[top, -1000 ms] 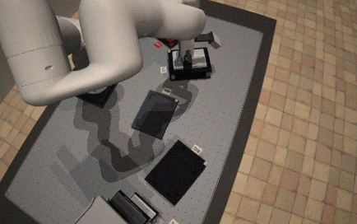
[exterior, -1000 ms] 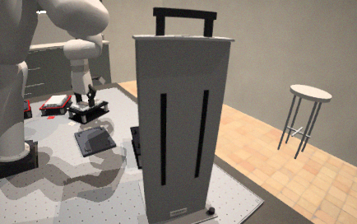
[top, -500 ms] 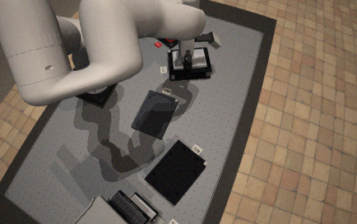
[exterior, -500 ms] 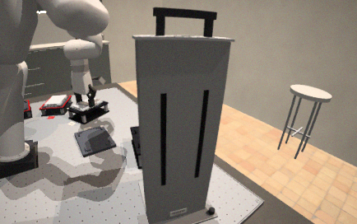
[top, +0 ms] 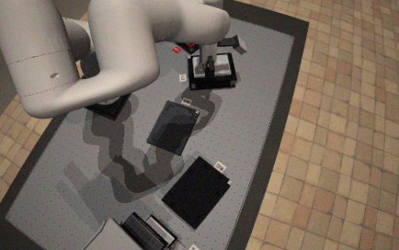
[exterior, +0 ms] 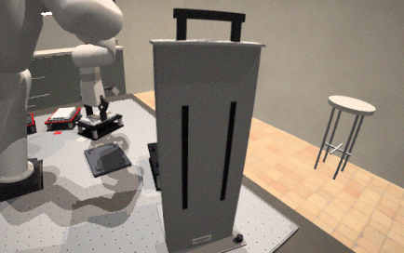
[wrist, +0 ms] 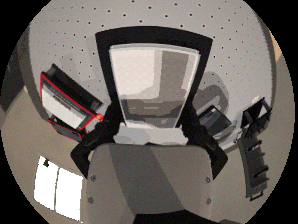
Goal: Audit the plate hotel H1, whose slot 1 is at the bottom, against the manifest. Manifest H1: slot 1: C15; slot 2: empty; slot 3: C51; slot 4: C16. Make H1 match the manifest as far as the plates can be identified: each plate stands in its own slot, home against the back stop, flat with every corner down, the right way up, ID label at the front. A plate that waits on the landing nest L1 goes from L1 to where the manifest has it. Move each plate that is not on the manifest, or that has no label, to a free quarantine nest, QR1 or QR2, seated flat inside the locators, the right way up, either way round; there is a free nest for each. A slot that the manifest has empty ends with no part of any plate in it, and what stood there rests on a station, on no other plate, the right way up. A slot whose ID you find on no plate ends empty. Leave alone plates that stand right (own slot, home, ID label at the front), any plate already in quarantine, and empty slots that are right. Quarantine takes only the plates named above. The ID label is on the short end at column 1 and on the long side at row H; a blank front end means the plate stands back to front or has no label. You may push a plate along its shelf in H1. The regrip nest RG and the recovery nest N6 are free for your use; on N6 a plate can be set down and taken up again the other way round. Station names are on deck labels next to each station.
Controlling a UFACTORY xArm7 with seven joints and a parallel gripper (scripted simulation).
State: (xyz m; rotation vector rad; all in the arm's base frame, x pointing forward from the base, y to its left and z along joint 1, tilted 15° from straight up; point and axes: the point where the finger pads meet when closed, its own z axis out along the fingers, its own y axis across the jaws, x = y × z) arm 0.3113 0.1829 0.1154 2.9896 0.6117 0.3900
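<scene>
My gripper is now 10 mm short of the white plate and 10 mm above it. From my hand the other things lie so: H1 deck label (570 mm to the right, 140 mm ahead, 70 mm below); then tall grey tower (660 mm to the right, 130 mm above).
</scene>
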